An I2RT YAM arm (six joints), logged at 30 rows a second.
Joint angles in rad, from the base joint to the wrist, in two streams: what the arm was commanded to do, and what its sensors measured. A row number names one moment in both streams.
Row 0, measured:
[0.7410, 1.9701, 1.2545, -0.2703, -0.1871, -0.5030]
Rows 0 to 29, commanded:
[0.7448, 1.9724, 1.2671, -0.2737, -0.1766, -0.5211]
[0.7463, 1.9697, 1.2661, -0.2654, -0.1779, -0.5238]
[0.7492, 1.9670, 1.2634, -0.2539, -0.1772, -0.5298]
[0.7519, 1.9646, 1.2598, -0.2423, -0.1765, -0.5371]
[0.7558, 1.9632, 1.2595, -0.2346, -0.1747, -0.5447]
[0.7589, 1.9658, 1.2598, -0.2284, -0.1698, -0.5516]
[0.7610, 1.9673, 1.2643, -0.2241, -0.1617, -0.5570]
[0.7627, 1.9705, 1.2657, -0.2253, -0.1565, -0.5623]
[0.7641, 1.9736, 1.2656, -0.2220, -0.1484, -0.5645]
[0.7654, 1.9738, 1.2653, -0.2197, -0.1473, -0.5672]
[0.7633, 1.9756, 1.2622, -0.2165, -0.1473, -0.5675]
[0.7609, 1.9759, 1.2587, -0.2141, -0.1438, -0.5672]
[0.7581, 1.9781, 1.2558, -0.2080, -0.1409, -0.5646]
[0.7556, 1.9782, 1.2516, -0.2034, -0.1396, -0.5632]
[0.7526, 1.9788, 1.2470, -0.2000, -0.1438, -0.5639]
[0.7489, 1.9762, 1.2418, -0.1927, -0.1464, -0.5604]
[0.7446, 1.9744, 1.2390, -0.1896, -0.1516, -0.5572]
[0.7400, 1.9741, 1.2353, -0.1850, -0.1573, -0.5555]
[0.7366, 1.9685, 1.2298, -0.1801, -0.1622, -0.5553]
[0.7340, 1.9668, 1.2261, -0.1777, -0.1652, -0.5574]
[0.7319, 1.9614, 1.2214, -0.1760, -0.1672, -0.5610]
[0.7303, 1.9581, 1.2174, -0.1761, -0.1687, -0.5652]
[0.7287, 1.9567, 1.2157, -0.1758, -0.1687, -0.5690]
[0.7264, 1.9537, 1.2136, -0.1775, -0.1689, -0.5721]
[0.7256, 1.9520, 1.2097, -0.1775, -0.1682, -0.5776]
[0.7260, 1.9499, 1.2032, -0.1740, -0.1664, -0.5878]
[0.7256, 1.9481, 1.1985, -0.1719, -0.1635, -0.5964]
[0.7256, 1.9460, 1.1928, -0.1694, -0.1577, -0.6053]
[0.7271, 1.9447, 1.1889, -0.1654, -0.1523, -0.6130]
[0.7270, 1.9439, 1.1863, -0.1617, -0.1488, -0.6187]
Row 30, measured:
[0.7261, 1.9530, 1.1946, -0.1844, -0.1532, -0.5831]
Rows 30 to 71, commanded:
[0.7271, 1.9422, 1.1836, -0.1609, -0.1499, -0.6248]
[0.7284, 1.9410, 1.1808, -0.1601, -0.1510, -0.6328]
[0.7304, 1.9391, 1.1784, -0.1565, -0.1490, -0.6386]
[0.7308, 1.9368, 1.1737, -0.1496, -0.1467, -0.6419]
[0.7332, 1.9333, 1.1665, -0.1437, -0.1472, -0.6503]
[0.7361, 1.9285, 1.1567, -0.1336, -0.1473, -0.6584]
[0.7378, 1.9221, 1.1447, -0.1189, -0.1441, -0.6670]
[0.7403, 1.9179, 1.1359, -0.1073, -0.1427, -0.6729]
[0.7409, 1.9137, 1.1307, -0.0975, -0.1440, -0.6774]
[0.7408, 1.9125, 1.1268, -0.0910, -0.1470, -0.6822]
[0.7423, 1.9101, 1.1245, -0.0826, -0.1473, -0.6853]
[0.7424, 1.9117, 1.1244, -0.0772, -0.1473, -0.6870]
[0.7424, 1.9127, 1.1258, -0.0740, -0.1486, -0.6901]
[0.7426, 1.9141, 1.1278, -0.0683, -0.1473, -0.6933]
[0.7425, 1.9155, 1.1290, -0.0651, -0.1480, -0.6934]
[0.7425, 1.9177, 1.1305, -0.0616, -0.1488, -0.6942]
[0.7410, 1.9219, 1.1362, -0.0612, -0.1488, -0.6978]
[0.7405, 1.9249, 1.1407, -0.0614, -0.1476, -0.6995]
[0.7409, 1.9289, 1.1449, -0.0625, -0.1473, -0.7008]
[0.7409, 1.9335, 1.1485, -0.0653, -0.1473, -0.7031]
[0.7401, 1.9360, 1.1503, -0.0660, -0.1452, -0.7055]
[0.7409, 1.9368, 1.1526, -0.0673, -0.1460, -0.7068]
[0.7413, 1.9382, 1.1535, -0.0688, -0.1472, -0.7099]
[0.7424, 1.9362, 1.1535, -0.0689, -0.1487, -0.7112]
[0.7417, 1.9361, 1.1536, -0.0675, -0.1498, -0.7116]
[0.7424, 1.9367, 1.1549, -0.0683, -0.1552, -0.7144]
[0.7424, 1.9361, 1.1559, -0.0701, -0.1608, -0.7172]
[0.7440, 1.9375, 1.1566, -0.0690, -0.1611, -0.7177]
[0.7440, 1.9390, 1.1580, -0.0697, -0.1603, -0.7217]
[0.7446, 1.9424, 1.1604, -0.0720, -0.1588, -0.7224]
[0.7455, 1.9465, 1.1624, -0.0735, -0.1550, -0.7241]
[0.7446, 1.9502, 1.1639, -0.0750, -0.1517, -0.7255]
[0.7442, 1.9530, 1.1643, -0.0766, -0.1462, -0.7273]
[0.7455, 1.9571, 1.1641, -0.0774, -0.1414, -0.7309]
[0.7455, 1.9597, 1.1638, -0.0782, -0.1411, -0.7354]
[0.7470, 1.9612, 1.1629, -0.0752, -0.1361, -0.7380]
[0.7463, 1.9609, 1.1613, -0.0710, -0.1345, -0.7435]
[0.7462, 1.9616, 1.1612, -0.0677, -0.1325, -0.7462]
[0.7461, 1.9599, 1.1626, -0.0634, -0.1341, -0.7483]
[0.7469, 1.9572, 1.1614, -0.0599, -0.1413, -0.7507]
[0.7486, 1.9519, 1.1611, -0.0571, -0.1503, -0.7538]
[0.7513, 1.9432, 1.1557, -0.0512, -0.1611, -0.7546]
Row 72, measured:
[0.7422, 1.9553, 1.1572, -0.0868, -0.1162, -0.7353]
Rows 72 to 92, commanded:
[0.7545, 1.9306, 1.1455, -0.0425, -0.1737, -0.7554]
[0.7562, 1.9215, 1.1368, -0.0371, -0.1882, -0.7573]
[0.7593, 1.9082, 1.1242, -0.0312, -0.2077, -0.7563]
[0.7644, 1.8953, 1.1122, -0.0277, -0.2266, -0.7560]
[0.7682, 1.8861, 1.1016, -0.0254, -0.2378, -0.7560]
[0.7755, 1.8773, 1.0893, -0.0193, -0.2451, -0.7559]
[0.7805, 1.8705, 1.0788, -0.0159, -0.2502, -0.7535]
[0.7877, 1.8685, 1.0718, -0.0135, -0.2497, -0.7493]
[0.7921, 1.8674, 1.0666, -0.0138, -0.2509, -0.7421]
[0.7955, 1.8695, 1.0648, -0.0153, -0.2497, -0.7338]
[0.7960, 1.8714, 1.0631, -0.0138, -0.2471, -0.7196]
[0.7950, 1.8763, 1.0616, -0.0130, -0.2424, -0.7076]
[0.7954, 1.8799, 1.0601, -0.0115, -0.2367, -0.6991]
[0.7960, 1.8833, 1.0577, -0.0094, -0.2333, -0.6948]
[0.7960, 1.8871, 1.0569, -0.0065, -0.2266, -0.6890]
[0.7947, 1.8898, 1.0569, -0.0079, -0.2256, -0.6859]
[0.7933, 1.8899, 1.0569, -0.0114, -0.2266, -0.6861]
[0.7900, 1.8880, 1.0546, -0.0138, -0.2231, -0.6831]
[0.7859, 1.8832, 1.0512, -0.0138, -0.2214, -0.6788]
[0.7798, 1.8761, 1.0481, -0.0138, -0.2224, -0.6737]
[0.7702, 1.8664, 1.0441, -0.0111, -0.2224, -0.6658]
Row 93, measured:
[0.7853, 1.8847, 1.0519, -0.0326, -0.2146, -0.7017]
